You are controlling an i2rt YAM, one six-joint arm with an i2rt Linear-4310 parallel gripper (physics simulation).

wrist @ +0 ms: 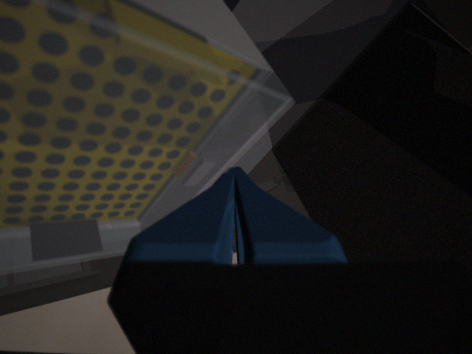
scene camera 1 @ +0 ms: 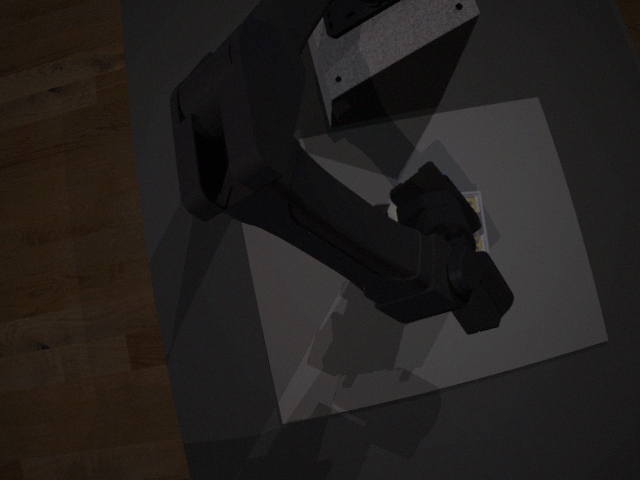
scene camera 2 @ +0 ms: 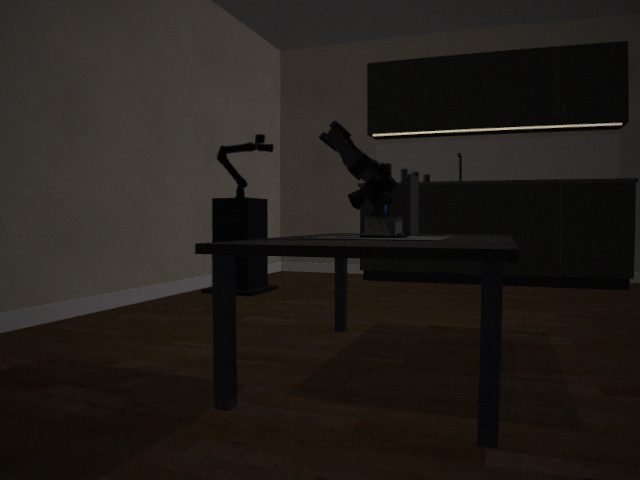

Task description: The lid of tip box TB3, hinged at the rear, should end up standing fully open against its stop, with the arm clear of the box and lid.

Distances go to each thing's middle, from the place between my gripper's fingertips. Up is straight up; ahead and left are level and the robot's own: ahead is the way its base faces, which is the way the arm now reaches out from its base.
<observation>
My hand is 8 cm above the grey mat (scene camera 1: 330, 350), 7 cm short of it and 1 cm to the left of it.
</observation>
